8 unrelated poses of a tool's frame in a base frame.
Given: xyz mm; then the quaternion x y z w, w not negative.
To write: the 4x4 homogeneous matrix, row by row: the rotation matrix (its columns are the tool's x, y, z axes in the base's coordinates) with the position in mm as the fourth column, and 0 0 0 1 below. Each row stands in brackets. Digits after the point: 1 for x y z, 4 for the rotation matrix.
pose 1, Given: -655.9 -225.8 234.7 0.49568 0.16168 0.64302 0.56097
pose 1, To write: [[0.1208 -0.5611 0.8189 -655.9], [0.8817 -0.3183 -0.3482 -225.8], [0.4561 0.7640 0.4563 234.7], [0 0 0 1]]
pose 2, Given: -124.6 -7.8 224.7 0.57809 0.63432 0.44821 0.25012
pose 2, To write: [[-0.2065 0.5092 0.8355 -124.6], [0.9576 -0.0702 0.2794 -7.8], [0.2009 0.8578 -0.4731 224.7], [0 0 0 1]]
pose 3, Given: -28.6 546.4 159.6 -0.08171 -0.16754 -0.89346 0.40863
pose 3, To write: [[-0.6527 0.7576 0.0091 -28.6], [-0.7028 -0.6099 0.3662 546.4], [0.2829 0.2326 0.9305 159.6], [0 0 0 1]]
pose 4, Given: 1.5 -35.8 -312.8 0.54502 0.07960 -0.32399 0.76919
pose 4, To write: [[0.7774 0.5852 -0.2307 1.5], [-0.4117 0.1960 -0.8900 -35.8], [-0.4756 0.7869 0.3932 -312.8], [0 0 0 1]]
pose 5, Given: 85.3 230.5 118.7 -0.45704 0.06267 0.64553 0.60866
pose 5, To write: [[0.1587 -0.8431 -0.5138 85.3], [0.7285 -0.2512 0.6373 230.5], [-0.6664 -0.4755 0.5744 118.7], [0 0 0 1]]
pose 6, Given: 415.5 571.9 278.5 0.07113 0.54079 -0.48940 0.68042
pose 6, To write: [[-0.0639 0.7429 0.6663 415.5], [-0.5891 0.5109 -0.6261 571.9], [-0.8056 -0.4325 0.4050 278.5], [0 0 0 1]]
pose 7, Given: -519.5 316.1 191.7 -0.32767 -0.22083 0.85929 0.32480
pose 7, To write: [[-0.5743 -0.4135 -0.7066 -519.5], [0.7029 -0.6915 -0.1667 316.1], [-0.4197 -0.5924 0.6877 191.7], [0 0 0 1]]
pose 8, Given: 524.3 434.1 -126.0 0.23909 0.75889 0.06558 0.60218
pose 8, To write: [[-0.1604 0.2839 0.9453 524.3], [0.4419 0.8771 -0.1884 434.1], [-0.8826 0.3875 -0.2662 -126.0], [0 0 0 1]]
